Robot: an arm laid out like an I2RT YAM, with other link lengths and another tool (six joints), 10 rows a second.
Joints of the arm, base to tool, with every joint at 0 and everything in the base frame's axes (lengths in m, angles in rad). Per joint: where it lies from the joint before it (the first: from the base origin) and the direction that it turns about. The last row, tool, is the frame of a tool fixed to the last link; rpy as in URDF.
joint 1: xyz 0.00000 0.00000 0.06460 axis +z
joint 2: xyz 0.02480 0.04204 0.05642 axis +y
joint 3: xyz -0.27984 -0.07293 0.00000 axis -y
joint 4: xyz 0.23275 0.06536 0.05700 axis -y
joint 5: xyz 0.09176 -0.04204 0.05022 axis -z
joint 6: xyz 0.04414 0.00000 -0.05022 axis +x
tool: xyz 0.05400 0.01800 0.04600 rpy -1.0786 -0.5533 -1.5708
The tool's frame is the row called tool.
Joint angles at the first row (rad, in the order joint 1, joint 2, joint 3, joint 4, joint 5, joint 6):
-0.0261, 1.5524, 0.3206, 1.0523, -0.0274, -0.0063
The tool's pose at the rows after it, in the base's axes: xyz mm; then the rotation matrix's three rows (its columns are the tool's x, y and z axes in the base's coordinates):
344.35 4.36 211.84; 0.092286 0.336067 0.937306; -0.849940 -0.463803 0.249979; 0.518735 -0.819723 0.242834
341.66 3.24 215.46; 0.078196 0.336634 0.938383; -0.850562 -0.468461 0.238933; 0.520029 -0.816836 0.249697
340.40 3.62 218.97; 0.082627 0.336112 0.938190; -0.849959 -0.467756 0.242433; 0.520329 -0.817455 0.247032
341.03 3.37 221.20; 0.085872 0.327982 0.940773; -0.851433 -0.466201 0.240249; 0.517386 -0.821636 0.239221
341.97 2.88 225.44; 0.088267 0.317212 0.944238; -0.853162 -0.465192 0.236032; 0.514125 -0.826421 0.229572
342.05 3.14 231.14; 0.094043 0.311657 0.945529; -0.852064 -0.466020 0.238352; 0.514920 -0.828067 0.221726
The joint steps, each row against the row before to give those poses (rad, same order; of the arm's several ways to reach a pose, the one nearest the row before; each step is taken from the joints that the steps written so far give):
0.0000, 0.0002, -0.0058, 0.0111, 0.0006, 0.0002
0.0002, -0.0229, -0.0049, -0.0103, 0.0121, 0.0015
-0.0002, -0.0274, 0.0052, -0.0353, -0.0036, -0.0013
0.0000, -0.0192, 0.0112, -0.0395, 0.0012, 0.0025
0.0000, -0.0292, 0.0185, -0.0586, 0.0033, 0.0031
0.0000, -0.0344, 0.0192, -0.0614, -0.0016, -0.0023

